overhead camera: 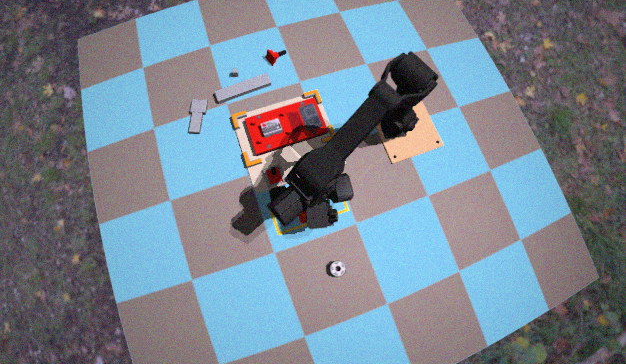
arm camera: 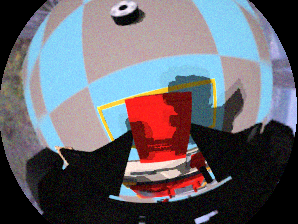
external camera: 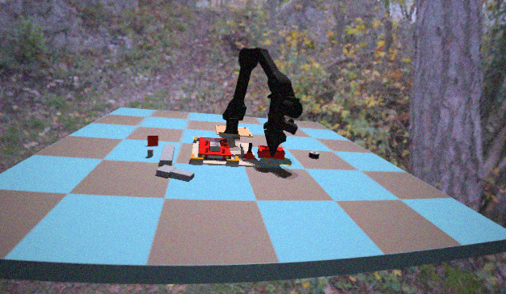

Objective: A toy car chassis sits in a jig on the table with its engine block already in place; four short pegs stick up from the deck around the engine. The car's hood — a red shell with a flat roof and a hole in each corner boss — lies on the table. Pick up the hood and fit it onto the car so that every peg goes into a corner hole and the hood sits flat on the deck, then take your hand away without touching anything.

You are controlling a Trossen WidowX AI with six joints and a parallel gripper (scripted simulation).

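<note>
Right now the grey engine block is 70 mm ahead of my gripper tip, 200 mm to the right of it and 10 mm above it. Also, from my gripper tip: red hood: 10 mm above; then beige jig: 40 mm ahead, 190 mm to the right.
</note>
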